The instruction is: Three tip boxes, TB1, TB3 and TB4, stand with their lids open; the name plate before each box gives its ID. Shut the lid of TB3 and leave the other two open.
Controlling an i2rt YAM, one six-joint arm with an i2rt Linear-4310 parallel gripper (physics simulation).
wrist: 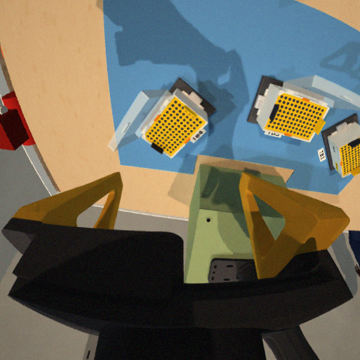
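TB4 (175, 126), a box of yellow tips, stands left of centre in the wrist view. Its clear lid (131, 119) stands open on the upper left side, and its name plate (198, 135) is at the lower right. TB3 (296, 116) stands to the right. Its clear lid (336, 93) is open on the far side, and its name plate (273, 133) is partly hidden by the box. TB1 (349, 155) is cut off by the right edge, with its name plate (321, 154) on its left; its lid does not show. My gripper (180, 178) is open and empty, apart from all the boxes.
The boxes stand on a blue mat (150, 40) on a wooden table (55, 75). Dark stands adjoin the boxes. A green block-like arm base (200, 245) shows between and behind my fingers at the table's near edge. A red object (14, 127) is at the left edge.
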